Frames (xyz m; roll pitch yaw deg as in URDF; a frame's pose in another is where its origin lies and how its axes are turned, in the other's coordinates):
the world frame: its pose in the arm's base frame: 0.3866 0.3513 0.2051 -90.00 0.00 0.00
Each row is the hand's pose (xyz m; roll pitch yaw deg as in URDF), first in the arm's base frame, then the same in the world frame.
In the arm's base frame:
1: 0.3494 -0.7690 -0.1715 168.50 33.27 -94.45
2: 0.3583 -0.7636 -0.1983 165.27 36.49 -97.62
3: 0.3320 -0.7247 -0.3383 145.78 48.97 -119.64
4: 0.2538 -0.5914 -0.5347 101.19 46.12 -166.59
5: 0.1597 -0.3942 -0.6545 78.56 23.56 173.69
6: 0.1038 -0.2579 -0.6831 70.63 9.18 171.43
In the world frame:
1: -0.0372 0.3766 -1.1203 -3.43 56.47 96.74
2: -0.0283 0.4034 -1.1149 -2.05 52.83 100.16
3: -0.0546 0.5434 -1.0760 2.81 34.79 113.29
4: -0.1328 0.7398 -0.9427 1.44 9.25 133.09
5: -0.2269 0.8596 -0.7455 -8.91 -5.78 156.31
6: -0.2828 0.8882 -0.6092 -17.99 -8.46 170.72

